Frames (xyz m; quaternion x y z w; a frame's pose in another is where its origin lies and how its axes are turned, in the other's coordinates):
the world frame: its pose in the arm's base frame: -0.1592 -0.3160 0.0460 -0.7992 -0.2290 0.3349 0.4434
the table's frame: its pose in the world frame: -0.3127 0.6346 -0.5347 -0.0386 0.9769 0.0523 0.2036
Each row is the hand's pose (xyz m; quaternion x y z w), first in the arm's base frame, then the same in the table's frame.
Working: the arm's base frame: its pose in the table's frame: -0.7940 -0.7458 -0.3902 0.5190 -0.4154 0.6982 0.2656

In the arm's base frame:
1: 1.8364 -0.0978 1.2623 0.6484 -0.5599 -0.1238 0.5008
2: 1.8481 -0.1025 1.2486 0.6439 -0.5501 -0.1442 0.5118
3: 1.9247 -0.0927 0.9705 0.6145 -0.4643 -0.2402 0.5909
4: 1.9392 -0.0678 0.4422 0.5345 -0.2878 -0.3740 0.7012
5: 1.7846 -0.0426 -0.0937 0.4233 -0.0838 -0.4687 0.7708
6: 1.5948 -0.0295 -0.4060 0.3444 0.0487 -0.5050 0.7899
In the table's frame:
1: -0.6673 -1.8865 1.5224 -0.8745 -0.1602 -0.2956 0.3496
2: -0.6741 -1.8731 1.5333 -0.8807 -0.1657 -0.3010 0.3261
3: -0.8467 -1.6447 1.5705 -0.8939 -0.1849 -0.3631 0.1871
4: -1.1376 -1.2063 1.5152 0.8622 0.1996 0.4629 0.0504
5: -1.3784 -0.7513 1.2992 0.7657 0.1963 0.5460 0.2775
6: -1.4856 -0.4793 1.0794 0.6772 0.1874 0.5857 0.4039

